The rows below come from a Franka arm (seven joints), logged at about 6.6 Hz.
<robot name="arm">
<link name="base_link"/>
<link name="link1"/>
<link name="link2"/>
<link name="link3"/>
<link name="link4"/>
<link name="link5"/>
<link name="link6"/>
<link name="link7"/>
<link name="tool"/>
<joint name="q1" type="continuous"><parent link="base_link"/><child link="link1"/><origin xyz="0 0 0.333"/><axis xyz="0 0 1"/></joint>
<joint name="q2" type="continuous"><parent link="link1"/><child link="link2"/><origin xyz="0 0 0" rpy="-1.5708 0 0"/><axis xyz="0 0 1"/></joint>
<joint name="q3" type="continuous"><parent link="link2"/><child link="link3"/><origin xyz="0 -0.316 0" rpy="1.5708 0 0"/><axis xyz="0 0 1"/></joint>
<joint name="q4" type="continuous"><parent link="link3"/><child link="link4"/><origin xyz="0.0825 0 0" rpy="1.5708 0 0"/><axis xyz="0 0 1"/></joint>
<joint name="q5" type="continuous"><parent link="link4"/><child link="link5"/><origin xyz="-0.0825 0.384 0" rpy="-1.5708 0 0"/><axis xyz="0 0 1"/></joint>
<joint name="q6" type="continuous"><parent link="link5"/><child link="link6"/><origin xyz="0 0 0" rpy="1.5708 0 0"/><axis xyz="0 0 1"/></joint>
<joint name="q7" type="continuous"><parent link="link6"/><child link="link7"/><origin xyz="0.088 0 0" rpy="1.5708 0 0"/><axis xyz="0 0 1"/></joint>
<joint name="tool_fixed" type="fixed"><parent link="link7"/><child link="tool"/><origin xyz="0 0 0.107"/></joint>
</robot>
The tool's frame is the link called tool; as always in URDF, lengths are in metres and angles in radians. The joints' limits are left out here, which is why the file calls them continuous.
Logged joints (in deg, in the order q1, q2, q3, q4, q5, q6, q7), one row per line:
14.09 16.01 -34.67 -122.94 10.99 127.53 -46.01
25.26 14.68 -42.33 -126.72 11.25 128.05 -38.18
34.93 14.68 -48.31 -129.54 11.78 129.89 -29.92
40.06 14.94 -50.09 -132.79 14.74 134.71 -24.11
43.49 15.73 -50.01 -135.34 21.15 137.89 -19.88
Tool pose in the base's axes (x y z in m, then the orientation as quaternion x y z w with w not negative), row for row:
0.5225 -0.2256 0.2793 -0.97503 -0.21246 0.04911 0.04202
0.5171 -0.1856 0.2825 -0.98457 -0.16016 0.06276 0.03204
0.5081 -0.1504 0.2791 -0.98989 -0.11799 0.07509 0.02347
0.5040 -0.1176 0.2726 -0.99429 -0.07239 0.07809 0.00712
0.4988 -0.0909 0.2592 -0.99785 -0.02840 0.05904 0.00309
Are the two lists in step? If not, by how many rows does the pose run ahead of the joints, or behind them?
The pose runs 1 row behind the joints: the pose in row i belongs to the joints in row i - 1.
